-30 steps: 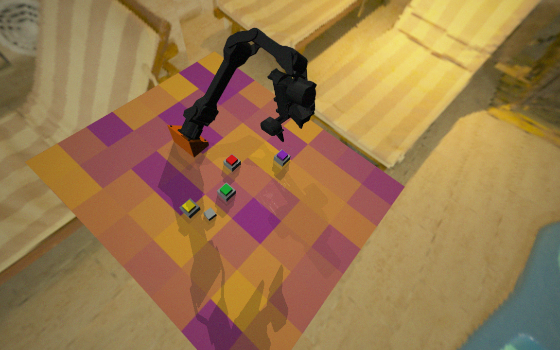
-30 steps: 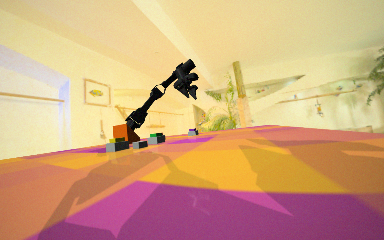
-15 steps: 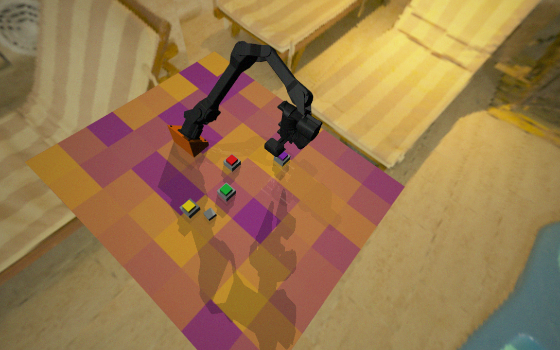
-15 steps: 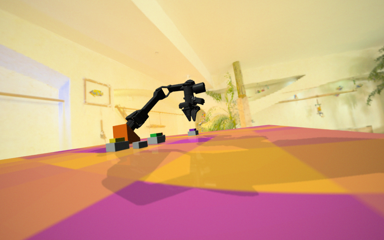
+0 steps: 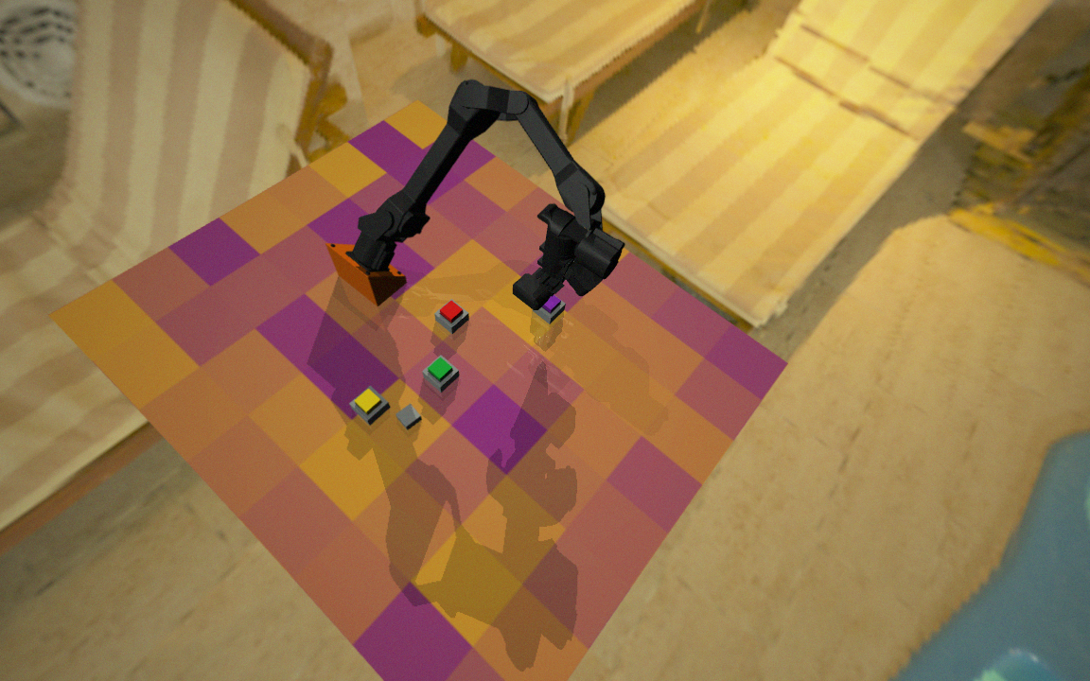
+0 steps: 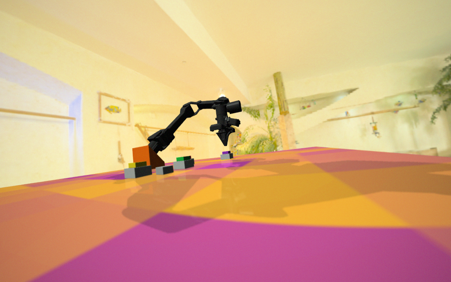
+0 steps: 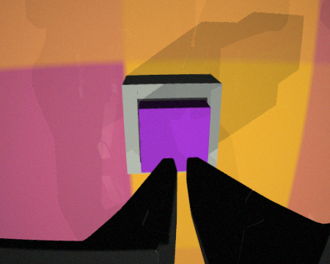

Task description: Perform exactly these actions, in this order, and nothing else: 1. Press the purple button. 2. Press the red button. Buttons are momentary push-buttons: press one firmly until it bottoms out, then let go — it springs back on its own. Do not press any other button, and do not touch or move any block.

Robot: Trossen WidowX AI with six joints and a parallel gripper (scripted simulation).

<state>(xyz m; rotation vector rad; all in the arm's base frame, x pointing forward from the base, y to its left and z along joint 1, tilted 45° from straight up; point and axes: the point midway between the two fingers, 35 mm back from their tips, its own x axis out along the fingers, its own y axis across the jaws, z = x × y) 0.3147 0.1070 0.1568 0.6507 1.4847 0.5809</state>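
Now: the purple button 30 mm below my gripper tip. The rest, counted from my gripper tip: red button: 130 mm behind, 150 mm to the right, 30 mm below; then green button: 60 mm behind, 250 mm to the right, 30 mm below; then small grey block: 50 mm behind, 350 mm to the right, 50 mm below.
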